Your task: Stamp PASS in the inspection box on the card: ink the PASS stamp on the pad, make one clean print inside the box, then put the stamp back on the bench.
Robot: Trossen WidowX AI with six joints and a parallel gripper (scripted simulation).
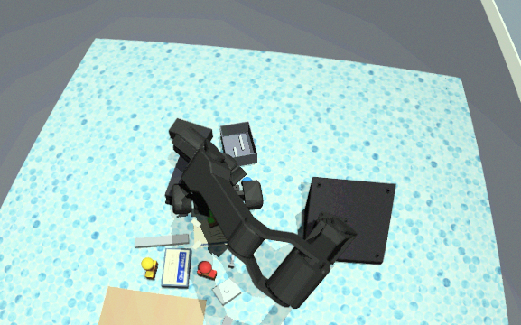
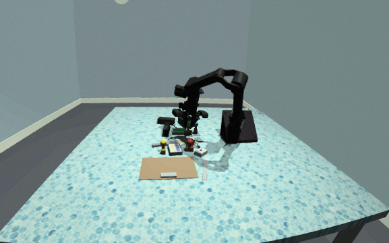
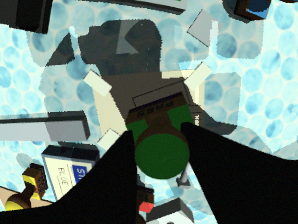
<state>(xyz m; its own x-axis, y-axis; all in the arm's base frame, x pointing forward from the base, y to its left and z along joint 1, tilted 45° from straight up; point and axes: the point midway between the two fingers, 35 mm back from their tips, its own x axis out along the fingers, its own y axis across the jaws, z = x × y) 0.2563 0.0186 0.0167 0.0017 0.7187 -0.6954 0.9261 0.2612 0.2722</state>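
Now: gripper tip 7 cm above the beige card and 2 cm to the right of it. From my gripper tip the other things lie so: green ink pad: 10 cm to the right, 6 cm below, 5 cm ahead; then green-knobbed stamp: 2 cm below; then blue-knobbed stamp: 11 cm to the right, 5 cm below, 5 cm behind.
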